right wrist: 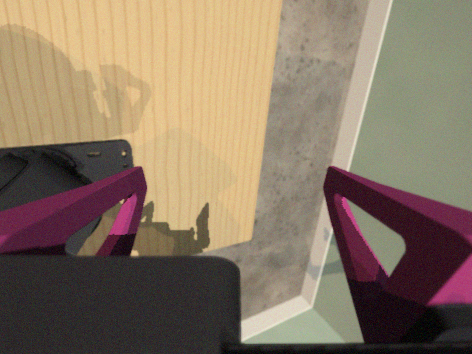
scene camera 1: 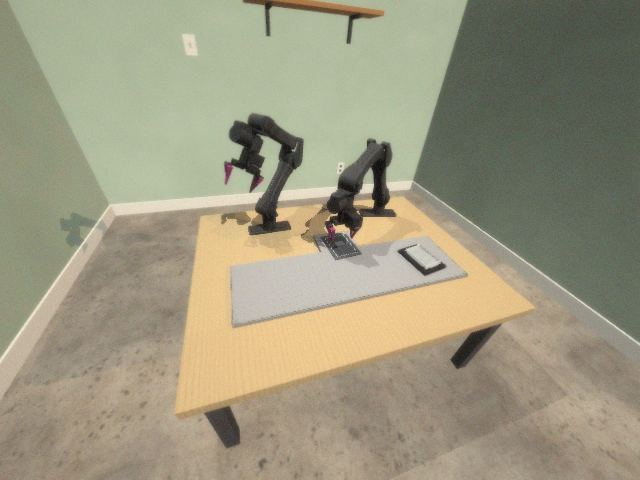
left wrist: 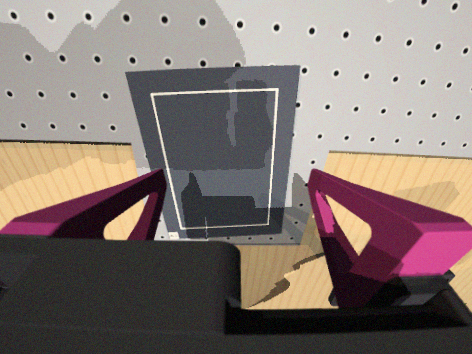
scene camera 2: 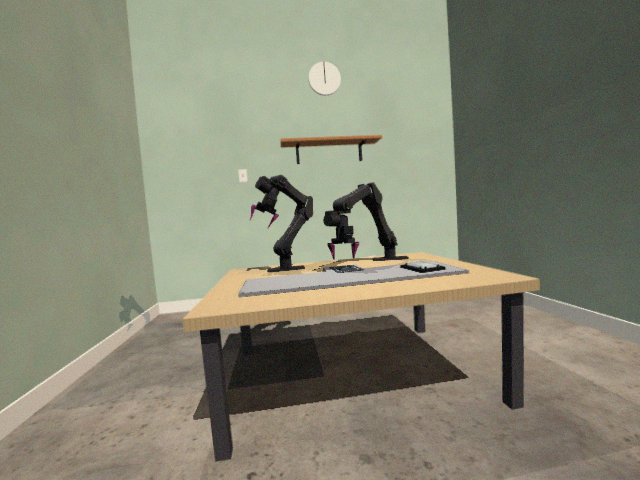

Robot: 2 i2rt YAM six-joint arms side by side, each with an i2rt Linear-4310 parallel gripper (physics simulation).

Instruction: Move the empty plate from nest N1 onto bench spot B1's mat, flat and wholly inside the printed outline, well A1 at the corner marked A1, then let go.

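Seen in the pictures: left gripper, between the fingertips: (scene camera 1: pixel 341 239) (left wrist: pixel 237 177) (scene camera 2: pixel 343 259); right gripper, between the fingertips: (right wrist: pixel 235 176) (scene camera 1: pixel 238 188) (scene camera 2: pixel 259 224); left arm's base, origin of its link: (scene camera 1: pixel 377 213) (scene camera 2: pixel 390 259); right arm's base, origin of its link: (right wrist: pixel 47 172) (scene camera 1: pixel 269 228) (scene camera 2: pixel 286 269).
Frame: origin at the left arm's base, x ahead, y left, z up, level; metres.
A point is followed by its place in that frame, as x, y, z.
Note:
A pale plate (scene camera 1: pixel 423 256) {0.409, 0.078, 0.036} (scene camera 2: pixel 424 265) {0.472, 0.071, 0.038} sits in a black nest (scene camera 1: pixel 433 270) {0.481, 0.094, 0.023} at the right end of the grey board in scene camera 1. The dark mat (scene camera 1: pixel 345 253) {0.358, -0.248, 0.015} (left wrist: pixel 200 130) {0.333, -0.236, 0.015} lies at the board's back edge, with a white printed outline (left wrist: pixel 215 92) {0.364, -0.241, 0.015} and a small label (left wrist: pixel 173 235) {0.207, -0.228, 0.015} too blurred to read; no plate shows on it. My left gripper (scene camera 1: pixel 342 237) {0.325, -0.267, 0.065} (scene camera 2: pixel 344 257) {0.325, -0.267, 0.065} (left wrist: pixel 237 177) {0.325, -0.267, 0.065} is open and empty, pointing down a little above the mat. My right gripper (scene camera 1: pixel 238 187) {0.250, -0.684, 0.258} (scene camera 2: pixel 260 223) {0.250, -0.684, 0.258} (right wrist: pixel 235 176) {0.250, -0.684, 0.258} is open and empty, raised high at the picture's left. Well A1 is too small to tell.
The grey perforated board (scene camera 1: pixel 284 289) {0.551, -0.504, 0.013} (scene camera 2: pixel 289 283) {0.552, -0.494, 0.011} (left wrist: pixel 350 50) {0.419, -0.329, 0.013} lies on the wooden table (scene camera 1: pixel 310 346) {0.764, -0.423, 0.000} (scene camera 2: pixel 361 302) {0.801, -0.217, -0.009}. Both arms' bases stand at the table's back. A wall shelf (scene camera 1: pixel 315 6) (scene camera 2: pixel 330 140) hangs behind the arms.

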